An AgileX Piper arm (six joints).
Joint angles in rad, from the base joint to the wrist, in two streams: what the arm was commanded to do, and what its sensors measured. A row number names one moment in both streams.
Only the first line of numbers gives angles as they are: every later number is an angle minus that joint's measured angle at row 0.
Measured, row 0:
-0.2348 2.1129 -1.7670 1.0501 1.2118 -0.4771
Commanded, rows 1 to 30:
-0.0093 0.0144 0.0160 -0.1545 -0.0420 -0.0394
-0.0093 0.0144 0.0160 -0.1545 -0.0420 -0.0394
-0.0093 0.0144 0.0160 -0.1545 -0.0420 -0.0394
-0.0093 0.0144 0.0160 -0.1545 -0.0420 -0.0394
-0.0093 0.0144 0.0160 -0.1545 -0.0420 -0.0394
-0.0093 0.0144 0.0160 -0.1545 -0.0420 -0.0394
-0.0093 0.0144 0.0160 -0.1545 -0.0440 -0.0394
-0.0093 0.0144 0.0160 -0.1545 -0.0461 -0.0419
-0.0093 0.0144 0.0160 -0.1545 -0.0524 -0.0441
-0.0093 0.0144 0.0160 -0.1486 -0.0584 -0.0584
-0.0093 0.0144 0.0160 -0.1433 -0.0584 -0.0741
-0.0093 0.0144 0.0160 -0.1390 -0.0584 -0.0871
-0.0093 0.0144 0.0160 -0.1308 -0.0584 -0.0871
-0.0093 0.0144 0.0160 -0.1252 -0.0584 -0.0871
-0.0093 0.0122 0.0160 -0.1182 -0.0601 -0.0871
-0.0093 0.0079 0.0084 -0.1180 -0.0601 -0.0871
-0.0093 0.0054 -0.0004 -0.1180 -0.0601 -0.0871
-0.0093 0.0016 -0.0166 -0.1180 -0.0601 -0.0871
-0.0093 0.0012 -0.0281 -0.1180 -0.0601 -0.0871
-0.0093 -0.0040 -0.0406 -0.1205 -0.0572 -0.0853
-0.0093 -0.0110 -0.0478 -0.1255 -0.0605 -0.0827
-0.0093 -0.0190 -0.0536 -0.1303 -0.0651 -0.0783
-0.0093 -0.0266 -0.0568 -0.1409 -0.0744 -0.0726
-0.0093 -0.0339 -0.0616 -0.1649 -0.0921 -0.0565
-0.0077 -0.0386 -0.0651 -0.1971 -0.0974 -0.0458
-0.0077 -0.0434 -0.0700 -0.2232 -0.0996 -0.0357
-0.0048 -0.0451 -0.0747 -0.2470 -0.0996 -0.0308
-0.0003 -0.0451 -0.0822 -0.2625 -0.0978 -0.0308
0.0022 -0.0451 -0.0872 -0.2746 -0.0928 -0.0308
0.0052 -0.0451 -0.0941 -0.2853 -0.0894 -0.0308
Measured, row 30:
-0.0040 -0.0295 -0.0694 -0.2253 -0.0898 -0.0362
